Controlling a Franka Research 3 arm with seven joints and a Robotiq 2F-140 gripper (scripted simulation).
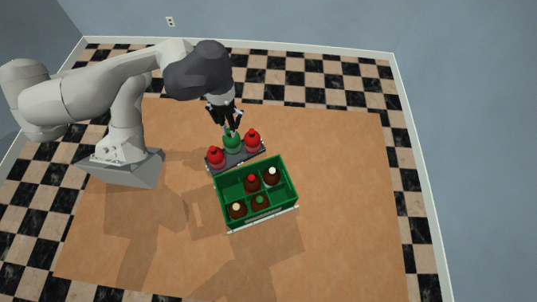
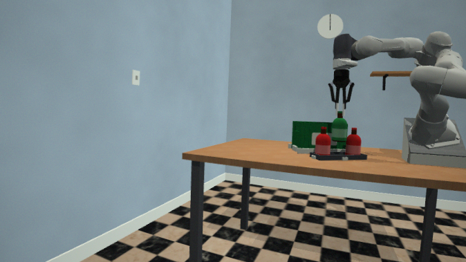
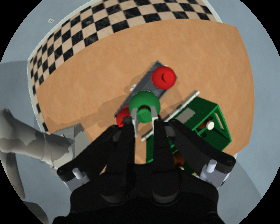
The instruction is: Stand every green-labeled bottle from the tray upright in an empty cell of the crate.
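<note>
The green-labeled bottle lies 90 mm below my hand. Round my hand: green crate 200 mm to the right, 170 mm below, 100 mm ahead; dark tray 240 mm below.
</note>
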